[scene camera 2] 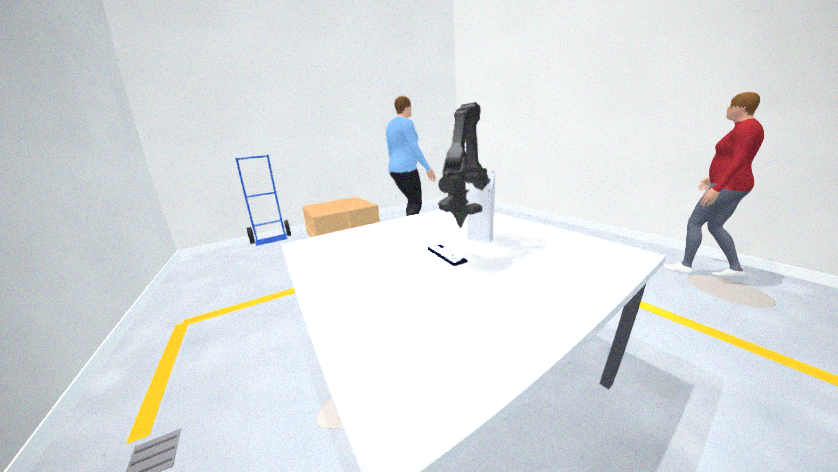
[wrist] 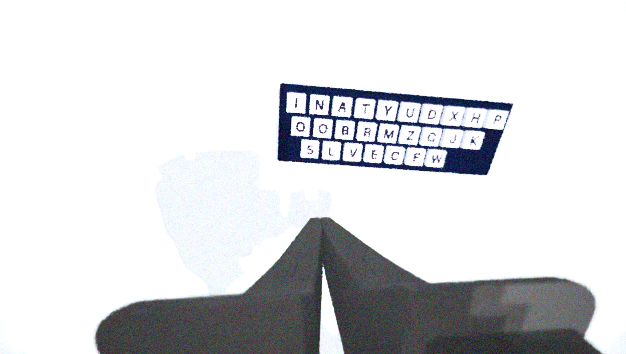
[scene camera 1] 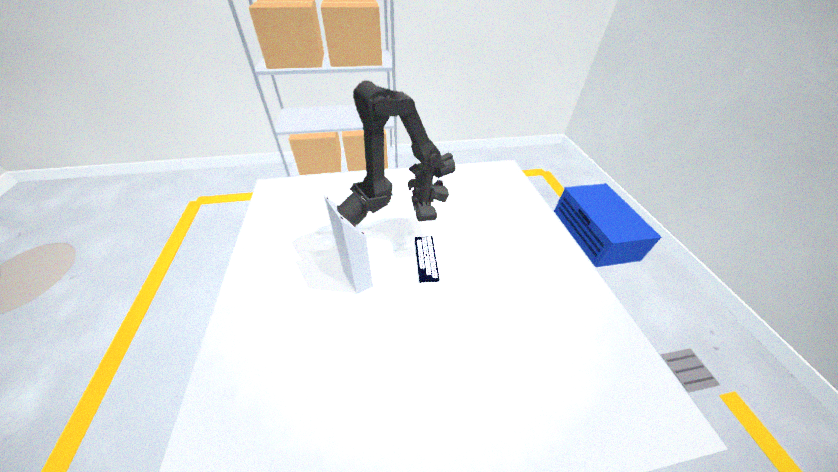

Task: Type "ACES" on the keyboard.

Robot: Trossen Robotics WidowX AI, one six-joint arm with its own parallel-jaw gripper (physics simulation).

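Places are measured from the arm's base along level axes (x back, y right, z up), in centimetres.
Pixels of known places: gripper, between the fingertips: [scene camera 2: 460, 227] [wrist: 319, 226]; arm's base, origin of its link: [scene camera 2: 481, 181] [scene camera 1: 345, 216].
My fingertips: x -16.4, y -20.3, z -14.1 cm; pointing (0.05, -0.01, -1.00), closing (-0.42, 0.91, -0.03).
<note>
Ahead of a thing's pixels: the offset from my fingertips to its middle. Level surfaces: height alone.
The dark blue keyboard [scene camera 1: 419, 274] [scene camera 2: 460, 262] [wrist: 466, 161] with white letter keys lies flat on the table. In the wrist view, the A key @(dx -4.7, dy +0.7, dz -12.6 cm) [wrist: 342, 106] is in the top row. The S key @(dx -0.1, dy -0.3, dz -12.6 cm) [wrist: 310, 149], E key @(dx -2.0, dy +5.3, dz -12.6 cm) [wrist: 373, 153] and C key @(dx -2.7, dy +7.2, dz -12.6 cm) [wrist: 394, 156] are in the bottom row. My gripper [scene camera 1: 424, 219] [scene camera 2: 461, 223] [wrist: 319, 226] is shut and empty, its fingertips together. It is raised above the table, clear of the keys. In the wrist view its tips show below the keyboard's bottom edge, under the S and L keys.
A tall white panel [scene camera 1: 350, 252] [scene camera 2: 480, 215] stands upright beside the arm's base on the white table @(dz -14.1 cm) [scene camera 1: 410, 363] [scene camera 2: 439, 328]. A blue cabinet [scene camera 1: 615, 216], cartons [scene camera 2: 340, 215], a hand truck [scene camera 2: 260, 194] and two people [scene camera 2: 402, 146] [scene camera 2: 737, 155] are off the table.
</note>
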